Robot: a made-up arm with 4 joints.
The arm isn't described. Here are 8 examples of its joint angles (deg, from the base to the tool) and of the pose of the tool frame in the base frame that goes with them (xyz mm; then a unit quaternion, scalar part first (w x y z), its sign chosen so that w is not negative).
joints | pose
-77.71 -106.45 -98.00 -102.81 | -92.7 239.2 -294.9 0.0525 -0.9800 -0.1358 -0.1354
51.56 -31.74 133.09 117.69 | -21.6 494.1 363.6 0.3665 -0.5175 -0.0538 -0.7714
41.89 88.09 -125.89 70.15 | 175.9 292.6 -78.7 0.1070 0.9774 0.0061 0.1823
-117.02 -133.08 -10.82 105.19 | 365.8 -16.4 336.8 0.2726 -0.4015 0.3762 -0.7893
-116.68 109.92 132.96 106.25 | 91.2 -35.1 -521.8 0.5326 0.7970 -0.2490 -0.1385
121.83 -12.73 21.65 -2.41 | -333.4 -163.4 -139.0 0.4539 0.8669 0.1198 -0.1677
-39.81 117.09 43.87 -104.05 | 326.6 -107.5 327.2 0.3209 -0.0711 -0.6902 0.6446
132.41 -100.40 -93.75 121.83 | 200.9 -201.2 -97.1 0.2235 0.1706 0.9135 0.2941
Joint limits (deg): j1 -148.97..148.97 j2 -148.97..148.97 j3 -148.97..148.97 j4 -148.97..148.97
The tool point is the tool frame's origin. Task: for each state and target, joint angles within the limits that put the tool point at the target. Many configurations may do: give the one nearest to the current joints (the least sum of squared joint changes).
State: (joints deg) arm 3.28 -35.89 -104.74 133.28
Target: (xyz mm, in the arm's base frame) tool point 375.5 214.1 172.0
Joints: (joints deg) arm -9.13 -57.67 -112.33 140.92
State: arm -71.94 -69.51 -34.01 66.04
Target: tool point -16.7 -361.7 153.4
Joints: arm -57.31 -76.84 -17.20 70.14
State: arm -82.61 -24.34 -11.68 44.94
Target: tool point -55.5 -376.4 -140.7
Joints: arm -42.26 -73.55 9.28 75.28
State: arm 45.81 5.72 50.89 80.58
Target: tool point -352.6 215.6 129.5
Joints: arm 79.97 -10.75 50.23 119.35
